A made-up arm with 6 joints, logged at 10 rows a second.
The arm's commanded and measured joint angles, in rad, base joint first. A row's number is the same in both.
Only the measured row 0 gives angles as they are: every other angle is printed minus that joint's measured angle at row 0.
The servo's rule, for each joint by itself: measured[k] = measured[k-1] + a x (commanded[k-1-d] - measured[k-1]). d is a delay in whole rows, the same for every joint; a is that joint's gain. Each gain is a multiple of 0.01, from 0.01 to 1. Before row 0 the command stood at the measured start. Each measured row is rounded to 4 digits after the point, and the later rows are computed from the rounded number. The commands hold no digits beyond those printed.
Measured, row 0:
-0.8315 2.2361 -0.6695 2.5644 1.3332 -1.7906
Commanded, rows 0 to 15:
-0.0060 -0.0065 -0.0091 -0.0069 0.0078 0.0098
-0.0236 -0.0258 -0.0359 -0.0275 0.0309 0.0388
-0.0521 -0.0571 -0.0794 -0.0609 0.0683 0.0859
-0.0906 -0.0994 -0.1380 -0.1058 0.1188 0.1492
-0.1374 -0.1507 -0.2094 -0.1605 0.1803 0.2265
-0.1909 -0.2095 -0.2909 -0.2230 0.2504 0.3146
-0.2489 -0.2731 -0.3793 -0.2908 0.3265 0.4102
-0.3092 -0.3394 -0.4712 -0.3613 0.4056 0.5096
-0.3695 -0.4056 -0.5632 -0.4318 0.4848 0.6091
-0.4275 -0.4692 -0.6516 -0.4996 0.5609 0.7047
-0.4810 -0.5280 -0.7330 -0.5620 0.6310 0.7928
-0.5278 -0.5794 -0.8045 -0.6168 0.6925 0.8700
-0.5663 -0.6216 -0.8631 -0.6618 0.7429 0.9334
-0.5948 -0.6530 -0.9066 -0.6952 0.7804 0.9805
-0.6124 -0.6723 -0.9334 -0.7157 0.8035 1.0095
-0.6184 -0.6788 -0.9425 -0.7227 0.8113 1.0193
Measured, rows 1 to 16:
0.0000 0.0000 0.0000 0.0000 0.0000 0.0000
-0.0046 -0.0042 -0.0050 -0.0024 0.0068 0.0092
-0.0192 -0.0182 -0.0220 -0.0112 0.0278 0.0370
-0.0445 -0.0435 -0.0536 -0.0286 0.0630 0.0830
-0.0800 -0.0798 -0.1000 -0.0556 0.1115 0.1452
-0.1242 -0.1259 -0.1602 -0.0923 0.1714 0.2216
-0.1756 -0.1802 -0.2321 -0.1380 0.2401 0.3090
-0.2320 -0.2406 -0.3131 -0.1915 0.3153 0.4041
-0.2914 -0.3048 -0.4001 -0.2509 0.3939 0.5033
-0.3515 -0.3703 -0.4898 -0.3142 0.4730 0.6028
-0.4100 -0.4346 -0.5788 -0.3791 0.5495 0.6986
-0.4647 -0.4953 -0.6636 -0.4431 0.6204 0.7871
-0.5133 -0.5500 -0.7411 -0.5039 0.6831 0.8650
-0.5541 -0.5965 -0.8082 -0.5592 0.7351 0.9293
-0.5854 -0.6332 -0.8623 -0.6068 0.7745 0.9774
-0.6062 -0.6586 -0.9014 -0.6449 0.7997 1.0076
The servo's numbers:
d 1
a 0.77 0.65 0.55 0.35 0.87 0.94

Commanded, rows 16 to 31:
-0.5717 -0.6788 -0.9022 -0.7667 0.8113 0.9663
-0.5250 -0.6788 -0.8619 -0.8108 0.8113 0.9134
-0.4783 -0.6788 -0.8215 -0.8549 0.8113 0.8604
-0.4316 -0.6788 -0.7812 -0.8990 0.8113 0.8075
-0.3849 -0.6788 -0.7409 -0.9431 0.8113 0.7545
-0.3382 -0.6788 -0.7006 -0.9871 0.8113 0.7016
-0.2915 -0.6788 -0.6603 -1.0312 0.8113 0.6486
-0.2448 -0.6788 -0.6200 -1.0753 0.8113 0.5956
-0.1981 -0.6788 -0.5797 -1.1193 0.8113 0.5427
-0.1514 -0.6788 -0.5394 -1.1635 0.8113 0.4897
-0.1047 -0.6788 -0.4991 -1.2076 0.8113 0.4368
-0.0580 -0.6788 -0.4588 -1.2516 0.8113 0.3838
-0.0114 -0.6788 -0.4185 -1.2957 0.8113 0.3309
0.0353 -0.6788 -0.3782 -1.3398 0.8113 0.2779
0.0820 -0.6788 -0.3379 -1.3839 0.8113 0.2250
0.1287 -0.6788 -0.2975 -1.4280 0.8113 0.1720
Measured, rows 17 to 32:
-0.6156 -0.6717 -0.9240 -0.6721 0.8098 1.0186
-0.5818 -0.6763 -0.9120 -0.7052 0.8111 0.9694
-0.5381 -0.6779 -0.8844 -0.7422 0.8113 0.9168
-0.4921 -0.6785 -0.8498 -0.7816 0.8113 0.8638
-0.4455 -0.6787 -0.8121 -0.8227 0.8113 0.8109
-0.3988 -0.6788 -0.7729 -0.8648 0.8113 0.7579
-0.3521 -0.6788 -0.7331 -0.9076 0.8113 0.7050
-0.3054 -0.6788 -0.6931 -0.9509 0.8113 0.6520
-0.2587 -0.6788 -0.6529 -0.9944 0.8113 0.5990
-0.2120 -0.6788 -0.6126 -1.0381 0.8113 0.5461
-0.1653 -0.6788 -0.5723 -1.0820 0.8113 0.4931
-0.1186 -0.6788 -0.5320 -1.1260 0.8113 0.4402
-0.0719 -0.6788 -0.4917 -1.1700 0.8113 0.3872
-0.0253 -0.6788 -0.4514 -1.2140 0.8113 0.3343
0.0214 -0.6788 -0.4111 -1.2580 0.8113 0.2813
0.0681 -0.6788 -0.3708 -1.3021 0.8113 0.2284

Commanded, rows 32 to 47:
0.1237 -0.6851 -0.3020 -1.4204 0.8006 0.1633
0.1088 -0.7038 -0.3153 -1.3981 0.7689 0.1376
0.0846 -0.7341 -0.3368 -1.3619 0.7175 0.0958
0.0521 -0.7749 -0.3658 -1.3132 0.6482 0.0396
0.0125 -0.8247 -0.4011 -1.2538 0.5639 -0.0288
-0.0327 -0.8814 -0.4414 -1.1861 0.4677 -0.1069
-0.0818 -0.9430 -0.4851 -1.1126 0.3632 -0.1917
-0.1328 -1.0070 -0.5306 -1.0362 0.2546 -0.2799
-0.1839 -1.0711 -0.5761 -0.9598 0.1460 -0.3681
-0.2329 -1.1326 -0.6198 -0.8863 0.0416 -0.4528
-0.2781 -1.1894 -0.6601 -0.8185 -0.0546 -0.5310
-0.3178 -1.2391 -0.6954 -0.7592 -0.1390 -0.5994
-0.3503 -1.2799 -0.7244 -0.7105 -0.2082 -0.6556
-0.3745 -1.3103 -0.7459 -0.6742 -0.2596 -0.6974
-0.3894 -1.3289 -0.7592 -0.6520 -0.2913 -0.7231
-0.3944 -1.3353 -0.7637 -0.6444 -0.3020 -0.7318
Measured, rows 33 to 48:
0.1148 -0.6788 -0.3305 -1.3462 0.8113 0.1754
0.1217 -0.6829 -0.3148 -1.3722 0.8020 0.1640
0.1118 -0.6965 -0.3151 -1.3813 0.7732 0.1392
0.0909 -0.7209 -0.3270 -1.3745 0.7247 0.0984
0.0610 -0.7560 -0.3483 -1.3530 0.6581 0.0431
0.0237 -0.8007 -0.3773 -1.3183 0.5761 -0.0245
-0.0197 -0.8532 -0.4126 -1.2720 0.4818 -0.1020
-0.0675 -0.9116 -0.4525 -1.2162 0.3786 -0.1863
-0.1178 -0.9736 -0.4955 -1.1532 0.2707 -0.2743
-0.1687 -1.0370 -0.5398 -1.0855 0.1622 -0.3625
-0.2181 -1.0991 -0.5838 -1.0158 0.0573 -0.4474
-0.2643 -1.1578 -0.6258 -0.9467 -0.0401 -0.5260
-0.3055 -1.2106 -0.6641 -0.8811 -0.1261 -0.5950
-0.3400 -1.2556 -0.6973 -0.8214 -0.1975 -0.6520
-0.3666 -1.2912 -0.7240 -0.7699 -0.2515 -0.6947
-0.3842 -1.3157 -0.7434 -0.7286 -0.2861 -0.7214

